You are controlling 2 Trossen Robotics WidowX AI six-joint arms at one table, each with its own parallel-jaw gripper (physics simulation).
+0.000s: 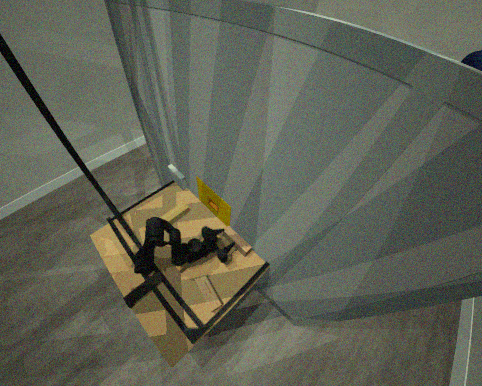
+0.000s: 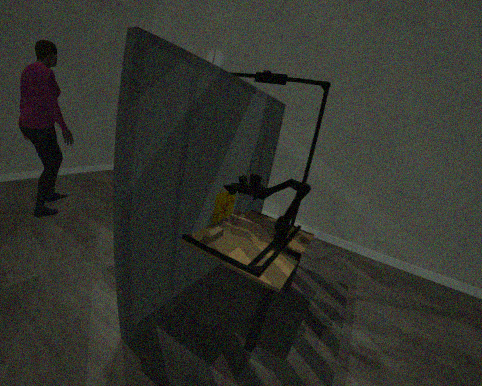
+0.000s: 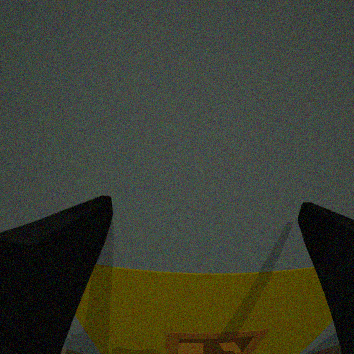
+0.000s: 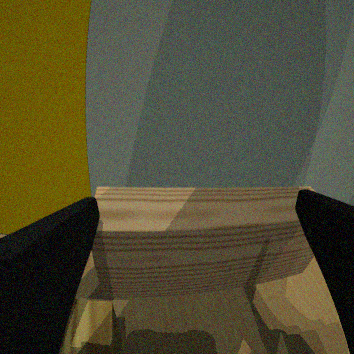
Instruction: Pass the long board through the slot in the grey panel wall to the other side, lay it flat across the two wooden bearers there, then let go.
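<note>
The grey panel wall (image 1: 297, 153) (image 2: 170, 153) (image 3: 175, 105) (image 4: 228, 105) carries a yellow plate (image 1: 222, 214) (image 2: 223, 207) (image 3: 175, 298) (image 4: 42, 105) with an orange-edged slot (image 1: 213, 206) (image 3: 214, 342). On the right arm's side, a wooden block (image 1: 243, 246) (image 4: 200, 242) lies along the wall's foot. My right gripper (image 1: 227, 240) (image 4: 200, 204) is open, low, with the block just ahead between its fingers. A second wooden block (image 1: 176, 212) lies left of the plate. What looks like a thin flat board (image 1: 206, 289) lies near the table's front edge. My left gripper (image 2: 229, 188) (image 3: 209, 210) is open and empty, facing the wall above the plate.
The wooden table (image 1: 113, 245) (image 2: 278, 273) carries black rails (image 1: 163, 283) and a tall black post with an overhead bar (image 2: 316, 130). A person (image 2: 53, 115) stands at the far left of the dim room, away from the table.
</note>
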